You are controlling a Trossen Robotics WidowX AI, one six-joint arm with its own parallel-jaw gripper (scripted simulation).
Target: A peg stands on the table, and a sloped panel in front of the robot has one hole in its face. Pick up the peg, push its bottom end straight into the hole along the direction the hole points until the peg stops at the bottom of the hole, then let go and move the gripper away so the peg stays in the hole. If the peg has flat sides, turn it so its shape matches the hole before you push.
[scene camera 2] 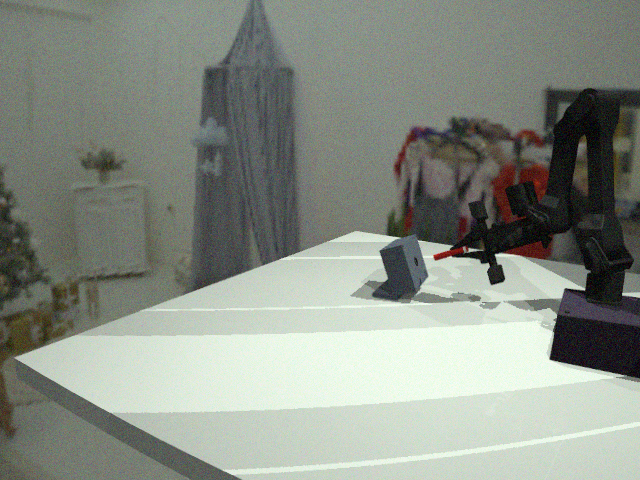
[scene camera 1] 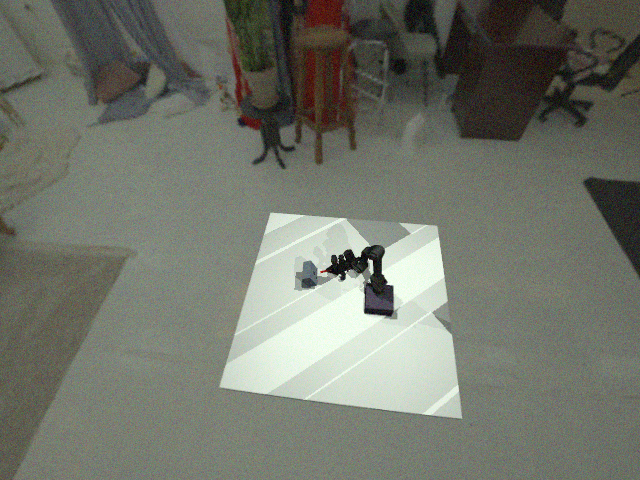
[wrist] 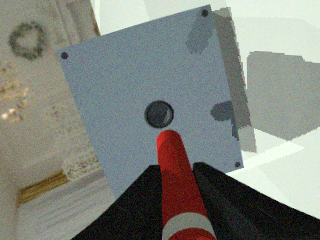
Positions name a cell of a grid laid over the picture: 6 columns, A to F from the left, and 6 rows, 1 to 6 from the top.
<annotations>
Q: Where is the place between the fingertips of the gripper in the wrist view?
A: At D5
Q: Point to a sloped panel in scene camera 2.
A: At D4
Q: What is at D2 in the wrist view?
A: A sloped panel.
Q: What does the gripper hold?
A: A red peg.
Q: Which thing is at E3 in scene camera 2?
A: The gripper.
</annotations>
